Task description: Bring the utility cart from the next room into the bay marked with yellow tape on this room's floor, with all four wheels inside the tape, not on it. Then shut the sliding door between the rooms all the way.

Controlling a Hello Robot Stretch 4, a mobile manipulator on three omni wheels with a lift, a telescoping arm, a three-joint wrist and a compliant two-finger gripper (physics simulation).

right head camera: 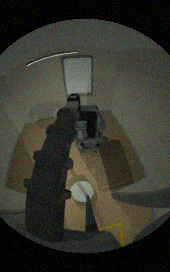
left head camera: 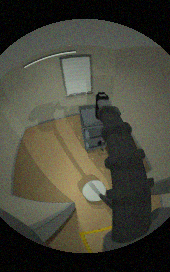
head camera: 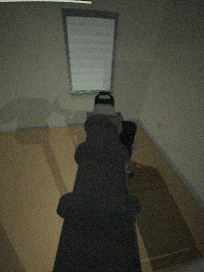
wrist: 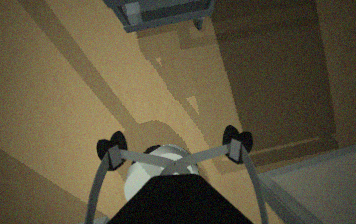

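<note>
The grey utility cart stands across the room below the window. In the head view the arm hides most of it. The wrist view cuts off its upper part and shows a low edge and a wheel. My gripper is open, with its fingers wide apart and no cart part between them. It points down at the near side of the cart, apart from it in the wrist view. The head views largely hide the fingers behind the arm. Yellow tape shows partly at the bottom. I cannot make out the sliding door for certain.
A white round thing lies low between the cart and the tape. Wall ends flank the opening on both sides. The window is on the far wall. A dark shadow lies right of the cart.
</note>
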